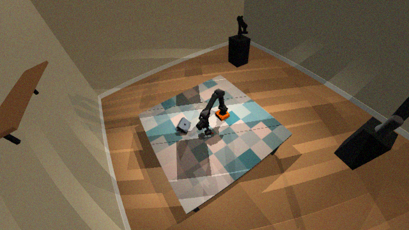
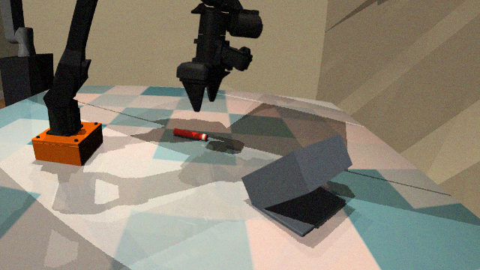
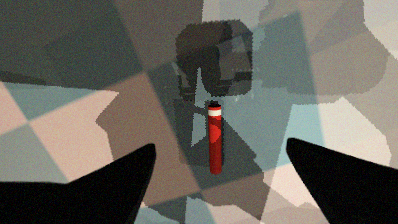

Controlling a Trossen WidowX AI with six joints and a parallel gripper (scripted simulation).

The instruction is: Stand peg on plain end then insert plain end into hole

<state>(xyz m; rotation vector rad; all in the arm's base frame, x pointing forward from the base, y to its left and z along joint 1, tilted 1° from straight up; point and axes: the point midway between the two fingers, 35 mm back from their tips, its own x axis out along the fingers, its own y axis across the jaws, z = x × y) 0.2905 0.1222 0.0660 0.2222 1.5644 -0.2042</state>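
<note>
My gripper tip is 70 mm above the red peg and 10 mm past it. Round my gripper tip: flat dark plate 230 mm to the right, 170 mm ahead, 70 mm below; grey sloped panel 210 mm to the right, 160 mm ahead, 30 mm below.
</note>
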